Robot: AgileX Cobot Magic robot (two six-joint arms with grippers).
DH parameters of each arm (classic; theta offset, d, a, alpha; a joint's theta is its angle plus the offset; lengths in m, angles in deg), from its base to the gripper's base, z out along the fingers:
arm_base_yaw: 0 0.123 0 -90
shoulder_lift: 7.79 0 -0.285 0
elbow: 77.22 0 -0.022 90
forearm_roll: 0 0.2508 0 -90
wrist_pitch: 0 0 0.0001 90
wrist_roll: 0 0.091 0 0
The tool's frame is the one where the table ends.
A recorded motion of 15 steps. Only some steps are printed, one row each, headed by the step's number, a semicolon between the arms.
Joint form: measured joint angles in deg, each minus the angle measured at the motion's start. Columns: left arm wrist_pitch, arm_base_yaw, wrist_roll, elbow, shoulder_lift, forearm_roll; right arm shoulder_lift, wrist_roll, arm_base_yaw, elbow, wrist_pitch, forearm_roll.
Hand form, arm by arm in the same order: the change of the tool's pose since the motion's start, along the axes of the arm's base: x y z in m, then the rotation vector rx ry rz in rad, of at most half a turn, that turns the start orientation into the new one. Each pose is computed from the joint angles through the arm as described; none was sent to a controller.
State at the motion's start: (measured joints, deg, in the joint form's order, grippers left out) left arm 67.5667 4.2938 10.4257 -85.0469 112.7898 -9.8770; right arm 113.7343 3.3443 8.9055 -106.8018 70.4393 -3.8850
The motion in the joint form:
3: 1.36 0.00 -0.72 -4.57 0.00 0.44; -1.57 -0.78 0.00 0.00 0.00 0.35
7: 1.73 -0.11 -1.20 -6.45 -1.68 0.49; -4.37 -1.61 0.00 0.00 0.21 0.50
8: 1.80 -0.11 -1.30 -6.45 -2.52 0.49; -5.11 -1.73 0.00 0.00 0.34 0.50
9: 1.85 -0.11 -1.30 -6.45 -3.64 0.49; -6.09 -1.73 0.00 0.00 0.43 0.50
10: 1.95 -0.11 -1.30 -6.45 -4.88 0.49; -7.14 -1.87 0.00 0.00 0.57 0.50
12: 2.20 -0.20 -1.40 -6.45 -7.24 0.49; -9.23 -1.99 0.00 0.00 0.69 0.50
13: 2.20 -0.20 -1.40 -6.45 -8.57 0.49; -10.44 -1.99 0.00 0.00 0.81 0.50
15: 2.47 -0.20 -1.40 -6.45 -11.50 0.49; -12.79 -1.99 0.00 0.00 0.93 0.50
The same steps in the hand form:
3: 0.0103 0.0013 0.0194 0.0095 -0.0538 0.0060; -0.0048 -0.0002 0.0116 0.0059 -0.0260 0.0128
7: 0.0111 0.0006 0.0393 0.0134 -0.1082 0.0112; -0.0144 -0.0015 0.0319 0.0102 -0.0702 0.0262
8: 0.0092 0.0005 0.0451 0.0141 -0.1213 0.0128; -0.0172 -0.0020 0.0372 0.0110 -0.0807 0.0280
9: 0.0066 0.0003 0.0527 0.0153 -0.1400 0.0127; -0.0209 -0.0025 0.0441 0.0132 -0.0961 0.0279
10: 0.0036 0.0000 0.0611 0.0166 -0.1599 0.0125; -0.0251 -0.0032 0.0514 0.0146 -0.1118 0.0301
12: -0.0029 -0.0010 0.0769 0.0185 -0.1964 0.0120; -0.0335 -0.0045 0.0659 0.0186 -0.1459 0.0318
13: -0.0066 -0.0013 0.0857 0.0200 -0.2196 0.0121; -0.0386 -0.0053 0.0741 0.0213 -0.1647 0.0317
15: -0.0159 -0.0020 0.1047 0.0229 -0.2660 0.0115; -0.0490 -0.0070 0.0897 0.0267 -0.2032 0.0315

